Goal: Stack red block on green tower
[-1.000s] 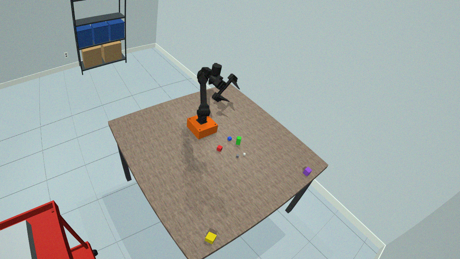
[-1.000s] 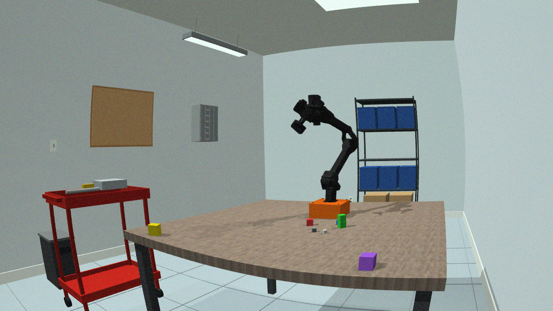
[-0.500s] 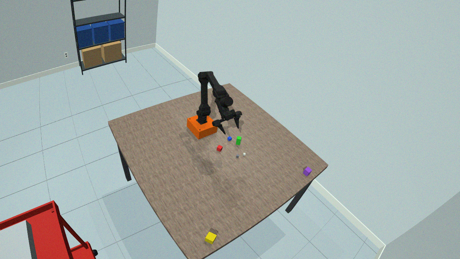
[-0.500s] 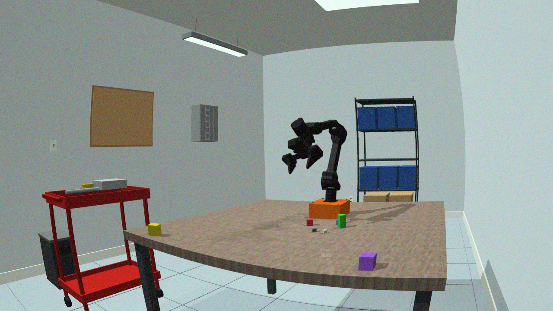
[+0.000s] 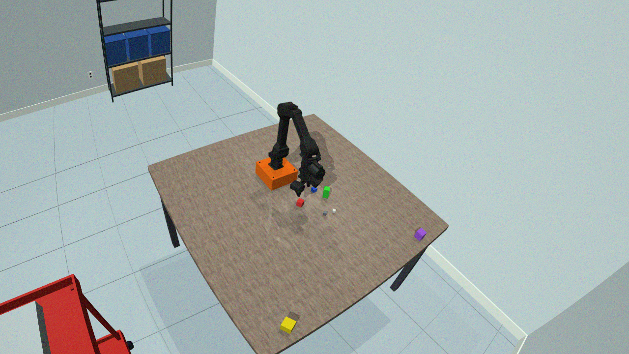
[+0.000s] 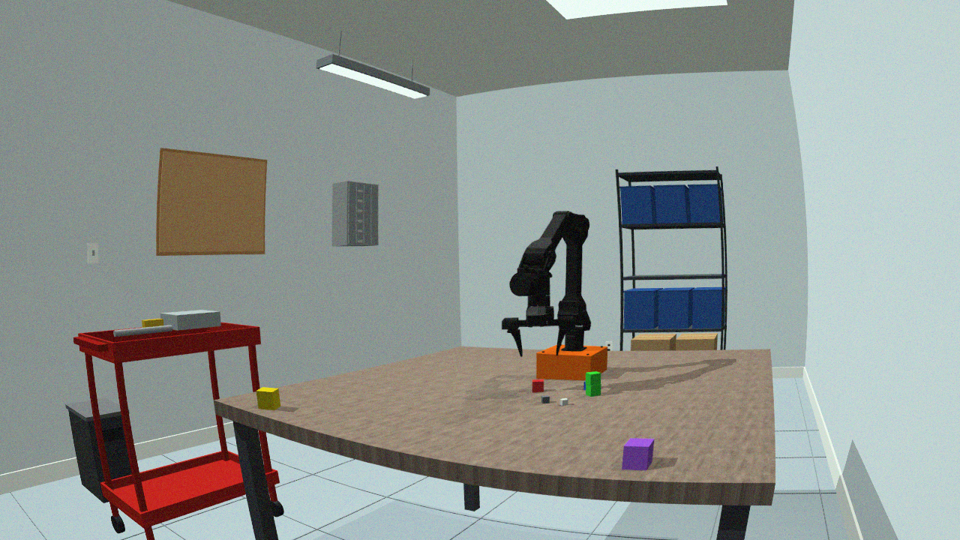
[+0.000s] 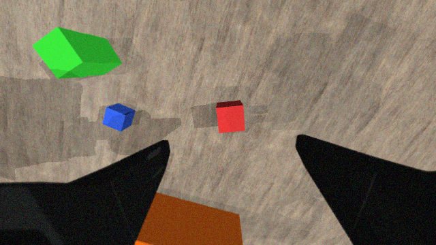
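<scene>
The red block lies 80 mm below my gripper tip. From my gripper tip the other things lie so: grey cube: 120 mm ahead, 90 mm below, 60 mm to the left; blue block: 130 mm to the left, 80 mm below, 40 mm behind; white cube: 130 mm ahead, 110 mm to the left, 90 mm below.
</scene>
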